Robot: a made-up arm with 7 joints. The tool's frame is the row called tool.
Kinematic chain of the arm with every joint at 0, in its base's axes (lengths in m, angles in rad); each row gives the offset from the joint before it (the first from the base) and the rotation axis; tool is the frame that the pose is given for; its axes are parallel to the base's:
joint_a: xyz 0 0.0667 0 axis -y
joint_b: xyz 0 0.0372 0 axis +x
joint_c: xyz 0 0 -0.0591 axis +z
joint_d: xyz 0 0 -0.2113 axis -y
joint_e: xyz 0 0 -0.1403 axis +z
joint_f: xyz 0 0 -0.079 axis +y
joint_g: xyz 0 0 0 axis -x
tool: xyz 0 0 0
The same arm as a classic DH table. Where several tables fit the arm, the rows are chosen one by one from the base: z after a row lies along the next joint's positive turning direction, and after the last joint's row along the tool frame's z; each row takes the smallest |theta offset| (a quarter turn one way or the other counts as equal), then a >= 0, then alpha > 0; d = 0 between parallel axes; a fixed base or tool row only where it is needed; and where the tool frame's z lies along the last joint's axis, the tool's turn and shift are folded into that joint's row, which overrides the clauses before.
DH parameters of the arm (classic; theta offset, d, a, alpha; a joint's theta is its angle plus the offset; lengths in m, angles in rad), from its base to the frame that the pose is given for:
base (fixed): 0 0 0 1.5708
joint_a: 1.5708 -0.1039 0 1.5708
joint_b: 1.5708 0 0 1.5708
joint_c: 1.5708 -0.2704 0 1.5708
joint_d: 0 0 0 -1.5708
joint_e: 0 -0.2193 0 -1.5708
joint_f: -1.5708 0 0 1.5708
joint_g: 1.5708 0 0 1.5708
tool (fixed): -1.5708 0 0 0

